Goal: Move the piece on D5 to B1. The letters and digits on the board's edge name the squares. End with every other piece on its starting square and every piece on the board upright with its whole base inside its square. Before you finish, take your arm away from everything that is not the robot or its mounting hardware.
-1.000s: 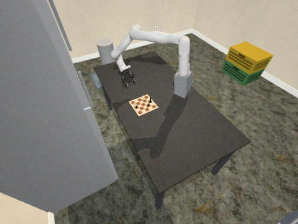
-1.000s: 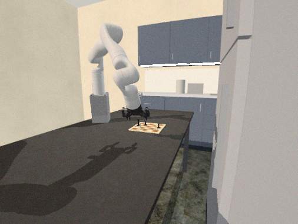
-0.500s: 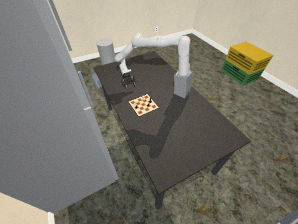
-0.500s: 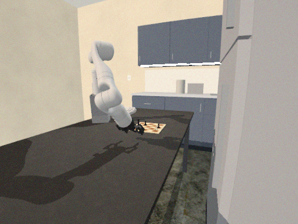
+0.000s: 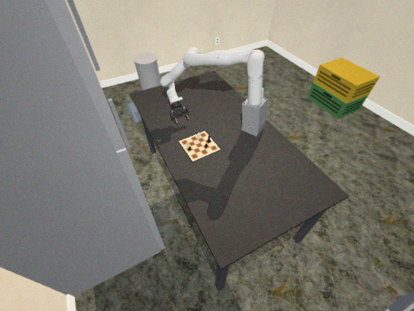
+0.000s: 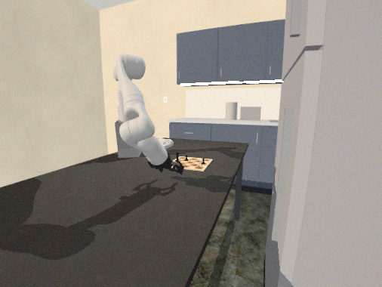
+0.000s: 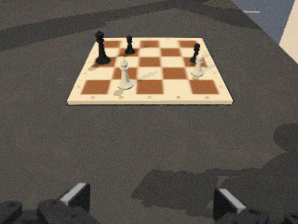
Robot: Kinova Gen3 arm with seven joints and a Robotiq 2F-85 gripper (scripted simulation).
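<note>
Right now my hand is 19 cm to the right of the pale white piece, 5 cm past it and 1 cm above it. From my hand the other things lie so: chessboard: 27 cm to the left, 4 cm below, 2 cm behind; black piece: 26 cm to the left, 10 cm behind, 1 cm below.
</note>
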